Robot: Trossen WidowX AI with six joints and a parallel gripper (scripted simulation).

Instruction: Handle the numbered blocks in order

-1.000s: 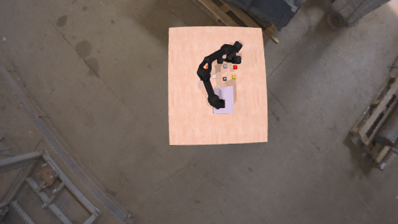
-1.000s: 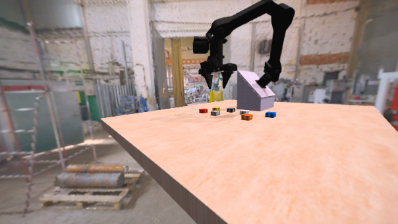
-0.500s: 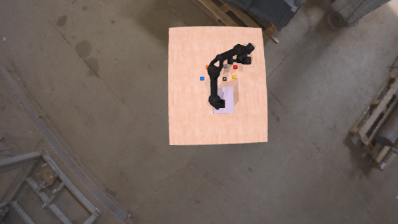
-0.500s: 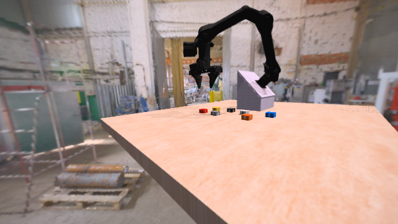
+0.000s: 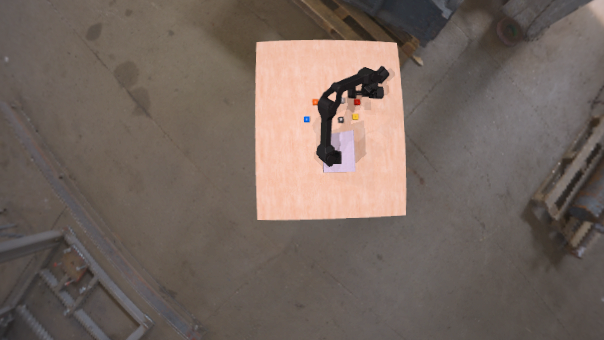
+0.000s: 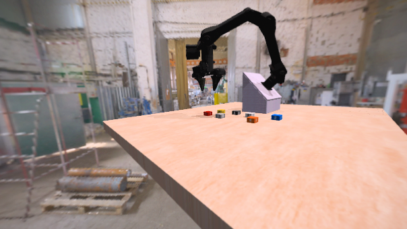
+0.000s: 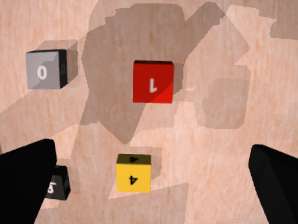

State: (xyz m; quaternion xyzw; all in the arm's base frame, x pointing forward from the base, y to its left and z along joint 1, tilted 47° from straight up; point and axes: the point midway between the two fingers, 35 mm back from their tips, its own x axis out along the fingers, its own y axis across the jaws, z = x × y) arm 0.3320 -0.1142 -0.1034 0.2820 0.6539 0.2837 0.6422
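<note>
Right now the grey block is 10 mm ahead of my gripper tip, 90 mm to the left of it and 120 mm below it. From my gripper tip the other things lie so: red block 120 mm below; dark block 100 mm behind, 100 mm to the left, 120 mm below; yellow block 90 mm behind, 10 mm to the left, 120 mm below.
</note>
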